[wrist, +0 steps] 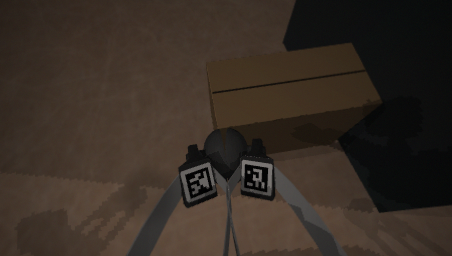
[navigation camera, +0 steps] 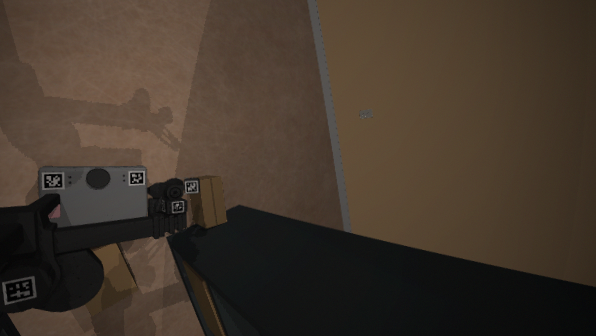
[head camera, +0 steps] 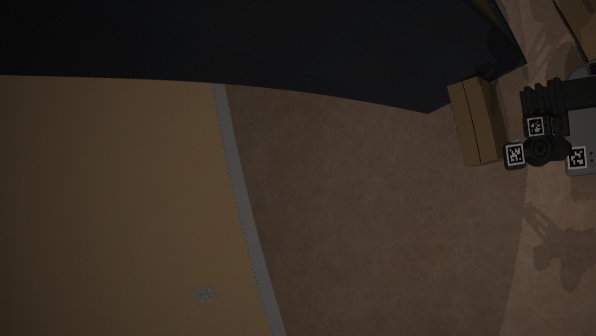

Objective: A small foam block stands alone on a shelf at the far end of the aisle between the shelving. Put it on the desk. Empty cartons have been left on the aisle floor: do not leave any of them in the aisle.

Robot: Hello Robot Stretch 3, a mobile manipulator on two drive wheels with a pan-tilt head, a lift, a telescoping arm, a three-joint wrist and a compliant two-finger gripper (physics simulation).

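Places are measured from the robot's base along level axes (x ahead, y left, z up), in centimetres.
Pixels of known places: gripper, between the fingertips: [wrist: 226,147]; robot's base, origin of its link: [navigation camera: 98,177].
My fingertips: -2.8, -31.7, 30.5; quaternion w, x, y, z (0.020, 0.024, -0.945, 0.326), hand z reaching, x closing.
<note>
For each thing: its top centre in the pictures, then the offset to it from my fingertips, as dx, dy, dz.
- brown carton with a dark seam, centre of its top: [wrist: 290,81] [head camera: 472,120] [navigation camera: 213,202] -11.0, -14.6, -12.5
- second carton, centre of its top: [head camera: 593,10] [navigation camera: 103,278] -38.7, +31.7, -18.5
A brown carton with a dark seam [head camera: 471,122] [navigation camera: 212,202] [wrist: 295,82] stands on the floor against the end of the dark shelving [head camera: 300,45] [navigation camera: 375,270] [wrist: 360,40]. A second carton [head camera: 580,22] [navigation camera: 116,262] lies on the floor near the aisle mouth, partly hidden by the robot or cut off by the view's edge. My gripper [wrist: 226,147] is shut, its round fingertips together with no object seen between them. It hangs above the floor beside the first carton's near left corner in the wrist view. The foam block and the desk do not show in these views.
The shelving's long dark side runs from beside my arm to the tan wall [head camera: 125,200] [navigation camera: 450,150] with a grey skirting [head camera: 240,190] [navigation camera: 330,110]. A boxed item [navigation camera: 206,300] sits inside the shelving. My base [head camera: 582,130] [navigation camera: 110,202] stands close to the shelving's end.
</note>
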